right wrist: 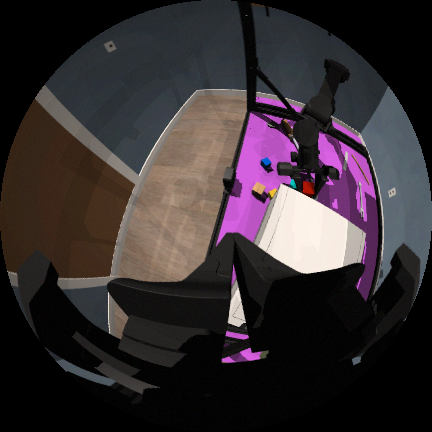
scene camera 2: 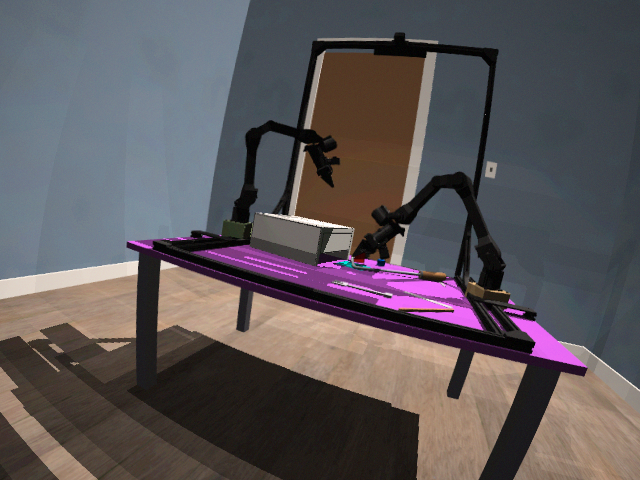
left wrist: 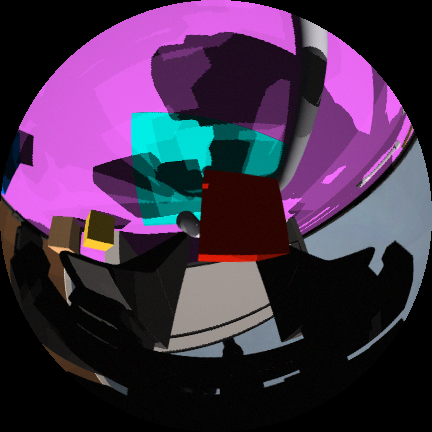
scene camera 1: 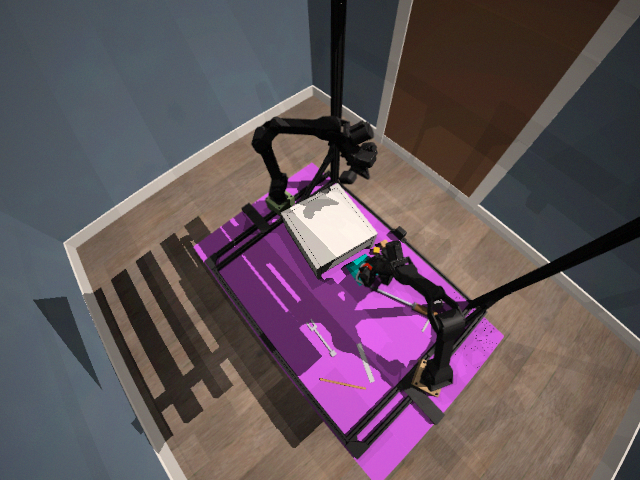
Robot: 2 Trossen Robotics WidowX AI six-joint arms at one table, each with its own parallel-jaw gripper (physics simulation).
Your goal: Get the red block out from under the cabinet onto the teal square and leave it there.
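Pixels of known places: left gripper, between the fingertips: [scene camera 2: 352, 256] [left wrist: 220, 236] [scene camera 1: 362, 265]; right gripper, between the fingertips: [right wrist: 231, 237] [scene camera 2: 333, 187] [scene camera 1: 368, 178]; left arm's base, origin of its link: [scene camera 2: 489, 287] [scene camera 1: 430, 377]; right arm's base, origin of its link: [scene camera 2: 239, 221] [scene camera 1: 279, 197].
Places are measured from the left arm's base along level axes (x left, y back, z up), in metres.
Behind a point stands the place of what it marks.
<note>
The red block [scene camera 1: 367, 267] [scene camera 2: 358, 258] @[y -0.394, x -0.259, z -0.017 m] [left wrist: 243, 215] @[y -0.368, x -0.274, z -0.011 m] [right wrist: 308, 188] @[y -0.390, x -0.283, z 0.002 m] is out in front of the cabinet [scene camera 1: 338, 222] @[y -0.573, x -0.377, z 0.084 m] [scene camera 2: 286, 233] @[y -0.673, x -0.224, z 0.034 m] [left wrist: 220, 295] @[y -0.465, x -0.307, z 0.030 m] [right wrist: 310, 232] @[y -0.518, x -0.361, z 0.084 m], between the fingers of my left gripper [scene camera 2: 360, 253] @[y -0.411, x -0.288, z -0.018 m] [left wrist: 220, 236] @[y -0.411, x -0.288, z -0.018 m], which is shut on it. It appears slightly raised at the teal square [scene camera 1: 355, 266] @[y -0.436, x -0.283, z -0.051 m] [scene camera 2: 345, 264] @[y -0.435, x -0.276, z -0.051 m] [left wrist: 150, 135] @[y -0.344, x -0.303, z -0.051 m], overlapping its edge in the left wrist view; the exact height is hard to tell. A hooked metal tool [scene camera 1: 395, 295] @[y -0.231, x -0.234, z -0.033 m] [scene camera 2: 403, 271] @[y -0.219, x -0.228, z -0.032 m] [left wrist: 312, 70] runs beside the square, its hook close to the block. My right gripper [scene camera 1: 368, 176] @[y -0.520, x -0.520, z 0.244 m] [scene camera 2: 332, 186] @[y -0.520, x -0.520, z 0.244 m] [right wrist: 231, 237] @[y -0.520, x -0.520, z 0.244 m] is shut and empty, high beyond the cabinet.
A yellow block [scene camera 1: 376, 250] @[y -0.384, x -0.385, z -0.027 m] [left wrist: 98, 231] @[y -0.378, x -0.377, z -0.034 m] [right wrist: 272, 193] @[y -0.386, x -0.393, z -0.027 m] and a tan block [left wrist: 64, 233] @[y -0.359, x -0.416, z -0.034 m] [right wrist: 258, 188] @[y -0.368, x -0.433, z -0.021 m] stand near the cabinet's corner. A blue block [scene camera 2: 381, 262] @[y -0.273, x -0.371, z -0.035 m] [right wrist: 266, 162] @[y -0.277, x -0.385, z -0.026 m] lies beyond the left gripper. A wrench [scene camera 1: 321, 338] @[y -0.424, x 0.055, z -0.046 m], a pale strip [scene camera 1: 364, 361] @[y -0.236, x 0.054, z -0.051 m] and a thin stick [scene camera 1: 342, 383] @[y -0.276, x 0.164, z -0.044 m] lie nearer the table's front.
</note>
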